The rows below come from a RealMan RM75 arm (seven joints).
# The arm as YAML. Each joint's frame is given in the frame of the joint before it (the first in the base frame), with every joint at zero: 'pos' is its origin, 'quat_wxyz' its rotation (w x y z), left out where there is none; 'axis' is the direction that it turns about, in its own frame. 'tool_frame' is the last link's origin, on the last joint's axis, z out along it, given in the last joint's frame.
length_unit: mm
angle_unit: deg
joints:
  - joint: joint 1
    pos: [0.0, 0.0, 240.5]
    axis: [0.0, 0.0, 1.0]
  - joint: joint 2
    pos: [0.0, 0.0, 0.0]
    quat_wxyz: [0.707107, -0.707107, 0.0, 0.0]
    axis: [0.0, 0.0, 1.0]
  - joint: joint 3
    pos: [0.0, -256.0, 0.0]
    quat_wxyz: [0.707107, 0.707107, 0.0, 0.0]
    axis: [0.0, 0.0, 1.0]
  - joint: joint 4
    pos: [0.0, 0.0, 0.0]
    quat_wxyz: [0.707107, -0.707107, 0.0, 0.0]
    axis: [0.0, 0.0, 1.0]
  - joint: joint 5
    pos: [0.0, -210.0, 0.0]
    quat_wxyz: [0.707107, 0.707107, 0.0, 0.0]
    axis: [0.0, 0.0, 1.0]
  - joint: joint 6
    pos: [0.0, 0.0, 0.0]
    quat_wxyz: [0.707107, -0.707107, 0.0, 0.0]
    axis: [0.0, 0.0, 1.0]
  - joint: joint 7
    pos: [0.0, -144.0, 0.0]
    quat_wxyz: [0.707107, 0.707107, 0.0, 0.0]
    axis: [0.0, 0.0, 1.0]
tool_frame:
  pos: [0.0, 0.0, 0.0]
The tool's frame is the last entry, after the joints.
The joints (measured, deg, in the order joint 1, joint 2, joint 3, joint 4, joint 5, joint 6, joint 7), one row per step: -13.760 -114.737 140.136 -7.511 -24.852 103.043 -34.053; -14.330 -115.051 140.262 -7.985 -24.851 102.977 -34.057; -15.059 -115.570 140.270 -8.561 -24.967 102.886 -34.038; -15.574 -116.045 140.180 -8.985 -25.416 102.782 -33.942; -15.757 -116.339 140.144 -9.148 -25.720 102.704 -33.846; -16.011 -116.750 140.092 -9.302 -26.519 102.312 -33.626; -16.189 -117.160 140.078 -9.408 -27.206 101.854 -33.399; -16.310 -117.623 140.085 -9.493 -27.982 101.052 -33.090; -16.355 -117.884 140.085 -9.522 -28.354 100.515 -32.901; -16.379 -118.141 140.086 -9.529 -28.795 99.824 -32.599; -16.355 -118.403 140.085 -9.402 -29.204 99.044 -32.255; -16.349 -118.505 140.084 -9.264 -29.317 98.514 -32.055
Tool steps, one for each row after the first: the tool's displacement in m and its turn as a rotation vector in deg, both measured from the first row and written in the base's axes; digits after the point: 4 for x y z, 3 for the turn. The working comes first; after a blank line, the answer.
Tool pose at each row, in the base's axes (x y z in m, rotation vector in deg; the steps are taken from these numbers as rounded here): -0.3525 0.2009 0.0153 -115.222 -29.888 -59.196; -0.3509 0.2033 0.0136 -115.621 -29.684 -59.210; -0.3483 0.2067 0.0111 -115.828 -29.446 -59.368; -0.3465 0.2094 0.0096 -115.486 -29.228 -59.490; -0.3455 0.2104 0.0084 -115.198 -29.176 -59.567; -0.3448 0.2126 0.0072 -114.409 -29.136 -59.422; -0.3442 0.2143 0.0056 -113.739 -29.229 -59.209; -0.3443 0.2159 0.0033 -112.981 -29.557 -58.632; -0.3446 0.2167 0.0018 -112.609 -29.821 -58.217; -0.3452 0.2176 0.0003 -112.171 -30.085 -57.585; -0.3458 0.2184 -0.0017 -111.731 -30.412 -56.971; -0.3462 0.2189 -0.0029 -111.609 -30.623 -56.567

0.0016 0.0024 -0.0017 -0.240 0.137 -0.291; 0.0042 0.0058 -0.0042 -0.320 0.149 -0.583; 0.0060 0.0085 -0.0057 0.051 0.076 -0.615; 0.0070 0.0095 -0.0069 0.306 -0.014 -0.556; 0.0077 0.0117 -0.0081 0.994 -0.049 -0.178; 0.0083 0.0134 -0.0097 1.530 -0.061 0.256; 0.0082 0.0150 -0.0120 2.068 0.081 1.026; 0.0079 0.0158 -0.0135 2.296 0.207 1.523; 0.0073 0.0167 -0.0150 2.599 0.472 2.147; 0.0067 0.0175 -0.0170 2.871 0.702 2.801; 0.0063 0.0180 -0.0182 2.911 0.887 3.157
